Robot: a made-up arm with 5 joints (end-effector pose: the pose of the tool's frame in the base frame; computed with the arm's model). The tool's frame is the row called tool.
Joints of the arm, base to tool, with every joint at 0 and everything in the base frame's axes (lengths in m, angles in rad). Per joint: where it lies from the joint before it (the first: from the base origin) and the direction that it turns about. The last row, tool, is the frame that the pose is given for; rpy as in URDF.
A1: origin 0.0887 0.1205 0.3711 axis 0 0 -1
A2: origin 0.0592 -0.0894 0.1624 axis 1 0 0
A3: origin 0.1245 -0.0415 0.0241 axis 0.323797 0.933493 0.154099
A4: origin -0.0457 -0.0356 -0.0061 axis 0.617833 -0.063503 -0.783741
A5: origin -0.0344 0.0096 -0.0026 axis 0 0 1
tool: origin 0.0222 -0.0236 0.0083 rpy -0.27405 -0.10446 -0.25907
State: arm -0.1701 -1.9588 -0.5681 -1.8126 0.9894
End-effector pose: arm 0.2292 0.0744 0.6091 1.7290 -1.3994 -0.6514
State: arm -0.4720 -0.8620 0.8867 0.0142 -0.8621
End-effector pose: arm 0.2547 0.0758 0.6639 -1.2718 0.2228 -0.7789
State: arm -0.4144 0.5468 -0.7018 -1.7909 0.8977
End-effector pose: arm 0.2728 0.0393 0.4830 -1.4454 -0.5601 1.7384
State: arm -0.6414 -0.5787 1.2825 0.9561 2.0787
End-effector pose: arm 0.3040 0.1522 0.6217 0.3418 0.5588 1.1804
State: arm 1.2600 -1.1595 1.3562 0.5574 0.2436
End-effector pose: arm 0.0624 -0.0566 0.6467 -0.1079 1.4851 -1.9839
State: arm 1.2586 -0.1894 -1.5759 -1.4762 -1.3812
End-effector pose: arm -0.0563 -0.0465 0.5333 2.4512 1.2031 1.3509
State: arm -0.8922 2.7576 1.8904 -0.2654 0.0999
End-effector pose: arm 0.2059 0.2606 0.4520 -1.7797 -0.4159 -1.6627
